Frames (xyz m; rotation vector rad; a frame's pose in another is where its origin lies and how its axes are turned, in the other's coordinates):
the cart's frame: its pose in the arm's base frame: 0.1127 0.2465 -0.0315 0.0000 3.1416 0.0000
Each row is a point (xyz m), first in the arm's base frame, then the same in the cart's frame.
Working: the arm's base frame: its pose in the cart's frame: 0.1127 -0.2465 -0.0315 0.0000 3.1416 0.0000

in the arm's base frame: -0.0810 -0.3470 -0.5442
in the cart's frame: 0.1937 -0.5935 0.5127
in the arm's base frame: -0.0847 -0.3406 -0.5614
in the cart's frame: 0.1974 -0.5871 0.5299
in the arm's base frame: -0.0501 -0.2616 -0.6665
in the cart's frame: 0.1628 -0.5081 0.6350
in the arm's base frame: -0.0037 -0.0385 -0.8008
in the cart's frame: 0.1164 -0.2850 0.7693
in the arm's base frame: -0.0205 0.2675 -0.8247
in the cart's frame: 0.1332 0.0210 0.7932
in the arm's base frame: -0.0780 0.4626 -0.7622
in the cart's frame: 0.1907 0.2161 0.7307
